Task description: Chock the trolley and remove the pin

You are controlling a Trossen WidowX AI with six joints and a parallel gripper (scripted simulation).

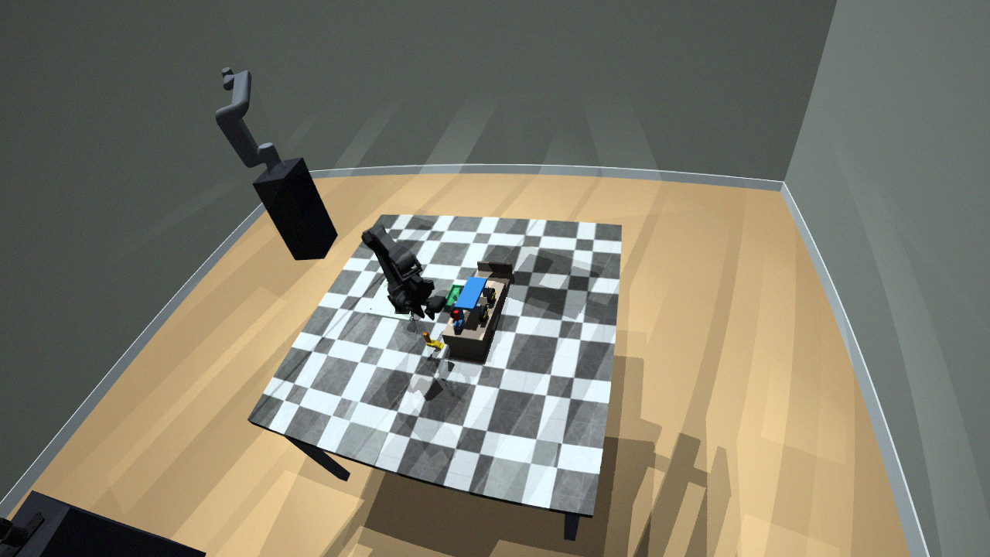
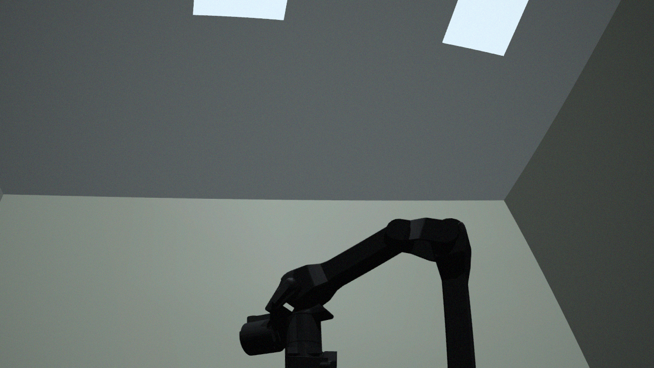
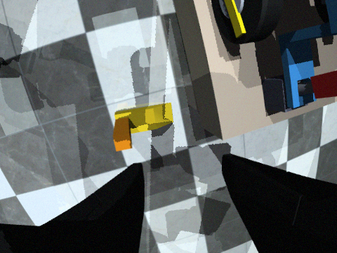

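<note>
My gripper tip is now 12 cm above the yellow chock, 1 cm to the left of it and 1 cm past it. Also, from my gripper tip: blue-topped trolley: 14 cm ahead, 11 cm to the left, 3 cm below; then red-headed stop pin: 10 cm ahead, 1 cm below.
</note>
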